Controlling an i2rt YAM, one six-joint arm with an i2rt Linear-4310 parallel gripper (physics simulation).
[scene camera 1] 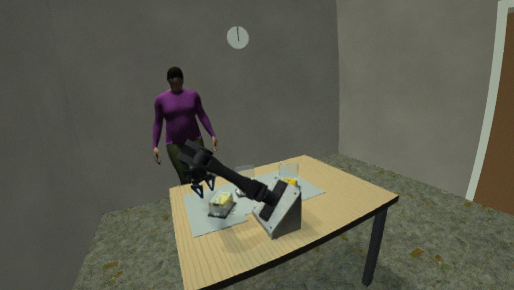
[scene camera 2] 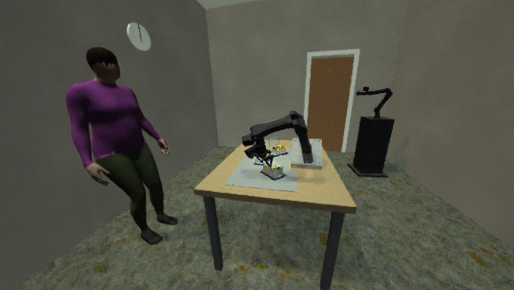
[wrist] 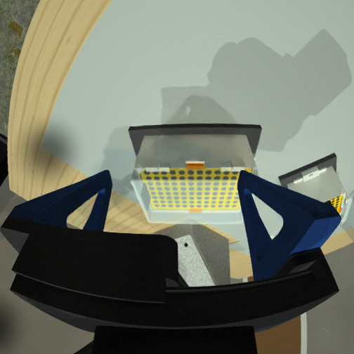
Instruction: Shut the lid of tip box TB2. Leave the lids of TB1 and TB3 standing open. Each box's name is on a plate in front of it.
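Places are measured from the arm's base along level axes (x left, y back, z up), in millimetres.
Pixels of known places: gripper, between the fingertips: (scene camera 1: 207, 194) (scene camera 2: 266, 164); arm's base, origin of its link: (scene camera 1: 273, 200) (scene camera 2: 306, 150).
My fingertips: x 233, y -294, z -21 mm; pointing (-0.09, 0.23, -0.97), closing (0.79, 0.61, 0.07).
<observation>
Ahead of a thing's pixels: the offset from my fingertips to its top centre. "*": to the spot under its first point. Level surfaces: height alone.
The near tip box {dz -19, dx -66, dy +50 mm} (scene camera 1: 221, 206) (scene camera 2: 272, 172) (wrist: 192, 189) holds a yellow tip rack. Its clear lid lies down over the rack; whether it is fully seated I cannot tell. The middle tip box (wrist: 314, 184) is at the right edge of the wrist view; its clear lid {* dz +5, dx -294, dy -119 mm} (scene camera 1: 245, 172) stands up. The far tip box {dz -22, dx -468, dy +80 mm} (scene camera 1: 290, 181) (scene camera 2: 278, 148) also has its clear lid (scene camera 1: 288, 170) standing up. The name plates are not readable. My gripper (scene camera 1: 206, 192) (scene camera 2: 266, 164) (wrist: 174, 177) is open and empty, above and beside the near box.
The boxes stand on a grey mat {dz -97 mm} (scene camera 1: 200, 226) (scene camera 2: 240, 181) (wrist: 150, 60) on the wooden table {dz -99 mm} (scene camera 1: 350, 195) (scene camera 2: 325, 187). The arm's slanted metal base (scene camera 1: 287, 220) (scene camera 2: 315, 147) stands close to the boxes. A person in purple (scene camera 1: 180, 112) (scene camera 2: 107, 120) stands beyond the table.
</observation>
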